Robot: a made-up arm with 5 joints. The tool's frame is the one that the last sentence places. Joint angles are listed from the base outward.
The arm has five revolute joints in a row. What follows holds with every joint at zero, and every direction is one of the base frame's. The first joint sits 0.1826 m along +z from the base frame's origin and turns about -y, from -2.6 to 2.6 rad. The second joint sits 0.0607 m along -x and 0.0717 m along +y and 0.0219 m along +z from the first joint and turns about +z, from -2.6 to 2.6 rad. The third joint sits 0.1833 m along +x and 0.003 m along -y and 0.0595 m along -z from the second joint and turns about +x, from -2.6 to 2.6 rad. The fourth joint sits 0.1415 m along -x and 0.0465 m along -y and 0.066 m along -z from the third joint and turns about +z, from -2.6 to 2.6 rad. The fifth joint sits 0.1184 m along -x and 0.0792 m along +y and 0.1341 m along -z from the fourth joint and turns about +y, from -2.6 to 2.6 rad. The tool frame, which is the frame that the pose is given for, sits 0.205 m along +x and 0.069 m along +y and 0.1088 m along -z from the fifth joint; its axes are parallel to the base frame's.
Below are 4 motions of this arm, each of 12 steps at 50 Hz.
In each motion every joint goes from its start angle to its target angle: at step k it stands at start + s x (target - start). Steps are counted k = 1, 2, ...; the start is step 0. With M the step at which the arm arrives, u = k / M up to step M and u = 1 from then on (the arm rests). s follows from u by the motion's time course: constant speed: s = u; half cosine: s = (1 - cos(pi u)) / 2; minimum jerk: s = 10 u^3 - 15 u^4 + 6 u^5.
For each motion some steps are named. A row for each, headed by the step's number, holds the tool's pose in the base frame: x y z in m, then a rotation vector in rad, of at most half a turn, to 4 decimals.
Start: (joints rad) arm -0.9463 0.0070 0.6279 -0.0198 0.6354
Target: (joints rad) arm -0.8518 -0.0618 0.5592 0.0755 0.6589
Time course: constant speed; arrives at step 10
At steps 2, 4, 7, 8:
2: -0.2725 0.3878 0.0228 0.6716 1.5118 -0.1053
4: -0.2731 0.3836 0.0142 0.6563 1.4908 -0.0894
7: -0.2736 0.3771 0.0015 0.6329 1.4600 -0.0664
8: -0.2737 0.3749 -0.0028 0.6249 1.4499 -0.0589

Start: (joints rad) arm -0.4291 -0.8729 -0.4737 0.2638 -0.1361
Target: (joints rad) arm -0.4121 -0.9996 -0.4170 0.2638 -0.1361
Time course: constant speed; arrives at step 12
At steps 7, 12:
7: -0.1508 -0.0156 -0.1259 -0.5444 0.5245 -0.5499
12: -0.1474 -0.0141 -0.1276 -0.5322 0.5127 -0.6101

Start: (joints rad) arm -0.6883 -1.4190 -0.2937 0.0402 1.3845
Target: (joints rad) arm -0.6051 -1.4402 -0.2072 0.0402 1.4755
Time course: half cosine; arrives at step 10
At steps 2, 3, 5, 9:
2: -0.3836 0.2186 -0.1092 0.3193 1.8657 -1.6607
3: -0.3773 0.2215 -0.1150 0.3451 1.8594 -1.6556
5: -0.3600 0.2292 -0.1296 0.4132 1.8425 -1.6401
9: -0.3305 0.2412 -0.1512 0.5213 1.8146 -1.6098

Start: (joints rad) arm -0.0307 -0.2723 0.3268 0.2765 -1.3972
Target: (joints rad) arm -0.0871 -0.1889 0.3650 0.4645 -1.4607
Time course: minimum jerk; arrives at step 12
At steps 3, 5, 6, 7, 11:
3: -0.0159 0.1616 0.1635 0.2844 -1.4460 -0.2030
5: -0.0277 0.1620 0.1666 0.3359 -1.4528 -0.1600
6: -0.0351 0.1617 0.1686 0.3692 -1.4566 -0.1336
7: -0.0425 0.1611 0.1705 0.4029 -1.4601 -0.1079
11: -0.0587 0.1582 0.1749 0.4799 -1.4668 -0.0529

